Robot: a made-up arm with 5 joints.
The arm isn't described. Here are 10 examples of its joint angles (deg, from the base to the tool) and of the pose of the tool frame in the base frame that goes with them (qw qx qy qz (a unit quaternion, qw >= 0); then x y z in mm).
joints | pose
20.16 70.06 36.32 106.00 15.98 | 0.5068 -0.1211 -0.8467 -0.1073 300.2 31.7 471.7
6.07 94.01 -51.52 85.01 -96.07 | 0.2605 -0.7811 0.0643 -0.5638 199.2 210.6 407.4
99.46 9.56 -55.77 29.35 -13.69 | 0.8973 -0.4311 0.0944 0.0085 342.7 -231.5 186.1
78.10 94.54 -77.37 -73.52 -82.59 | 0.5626 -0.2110 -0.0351 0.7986 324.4 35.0 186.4
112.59 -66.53 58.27 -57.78 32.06 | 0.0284 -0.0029 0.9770 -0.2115 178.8 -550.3 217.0
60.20 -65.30 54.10 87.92 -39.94 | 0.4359 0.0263 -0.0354 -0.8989 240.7 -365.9 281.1
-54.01 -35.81 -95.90 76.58 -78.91 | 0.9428 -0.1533 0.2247 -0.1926 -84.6 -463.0 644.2
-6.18 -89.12 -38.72 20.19 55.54 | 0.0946 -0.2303 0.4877 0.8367 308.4 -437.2 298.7
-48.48 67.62 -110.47 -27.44 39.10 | 0.1893 -0.1846 -0.9518 0.1555 21.2 -59.4 671.2
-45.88 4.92 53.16 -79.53 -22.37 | 0.8613 -0.0647 0.4159 -0.2846 -129.6 -310.9 789.5
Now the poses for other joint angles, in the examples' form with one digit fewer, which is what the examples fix.
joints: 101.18 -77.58 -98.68 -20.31 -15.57
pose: 0.711 -0.151 0.239 -0.644 32 -412 249
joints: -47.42 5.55 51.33 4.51 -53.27
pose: 0.255 -0.290 0.901 0.199 37 -306 745
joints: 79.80 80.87 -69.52 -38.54 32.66
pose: 0.776 0.418 -0.306 0.360 304 52 127
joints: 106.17 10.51 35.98 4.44 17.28
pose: 0.573 0.187 -0.759 -0.246 391 -212 21
